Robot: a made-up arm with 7 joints.
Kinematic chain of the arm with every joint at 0, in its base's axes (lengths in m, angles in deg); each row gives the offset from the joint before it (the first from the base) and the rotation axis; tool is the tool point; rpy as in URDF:
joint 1: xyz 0 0 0.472 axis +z
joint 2: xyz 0 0 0 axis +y
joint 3: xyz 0 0 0.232 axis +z
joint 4: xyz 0.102 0 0 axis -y
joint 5: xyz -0.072 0 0.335 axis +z
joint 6: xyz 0 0 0 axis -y
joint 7: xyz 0.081 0 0 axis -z
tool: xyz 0 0 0 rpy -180 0 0
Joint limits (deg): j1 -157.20..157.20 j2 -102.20..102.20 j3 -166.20..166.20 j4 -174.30..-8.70 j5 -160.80..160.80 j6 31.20..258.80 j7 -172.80..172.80
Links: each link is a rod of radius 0.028 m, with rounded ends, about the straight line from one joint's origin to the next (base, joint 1, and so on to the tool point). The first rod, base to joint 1, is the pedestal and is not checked.
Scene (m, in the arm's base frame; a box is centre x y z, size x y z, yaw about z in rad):
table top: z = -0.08
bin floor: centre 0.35 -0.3 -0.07 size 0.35 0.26 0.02 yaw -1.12
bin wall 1: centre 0.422 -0.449 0 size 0.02 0.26 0.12 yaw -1.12
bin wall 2: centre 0.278 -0.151 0 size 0.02 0.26 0.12 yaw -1.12
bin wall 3: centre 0.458 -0.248 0 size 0.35 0.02 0.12 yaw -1.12
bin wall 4: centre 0.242 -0.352 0 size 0.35 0.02 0.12 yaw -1.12
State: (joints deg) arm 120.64 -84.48 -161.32 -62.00 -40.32 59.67 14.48
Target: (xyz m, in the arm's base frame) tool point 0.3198 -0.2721 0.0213
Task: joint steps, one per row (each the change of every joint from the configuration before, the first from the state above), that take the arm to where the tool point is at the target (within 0.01 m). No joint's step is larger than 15 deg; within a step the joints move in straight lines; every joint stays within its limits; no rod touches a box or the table.
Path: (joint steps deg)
1: 1.55 -4.86 0.23 -9.42 0.89 -3.52 0.00

